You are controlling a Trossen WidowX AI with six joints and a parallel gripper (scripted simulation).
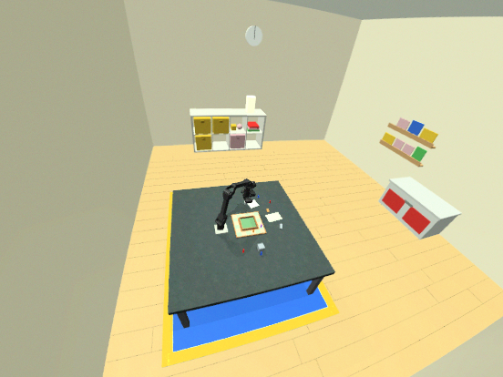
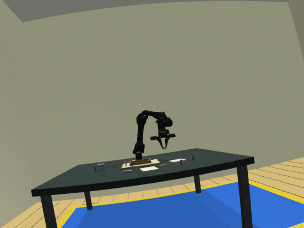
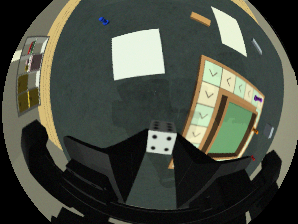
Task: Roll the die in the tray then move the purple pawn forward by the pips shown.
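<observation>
The purple pawn is 240 mm to the right of my gripper tip, 140 mm ahead of it and 80 mm below it. From my gripper tip the other things lie so: white die right at my gripper tip; small wooden block 240 mm ahead, 100 mm below, 10 mm to the right; green-floored tray 200 mm to the right, 100 mm below, 20 mm ahead.
</observation>
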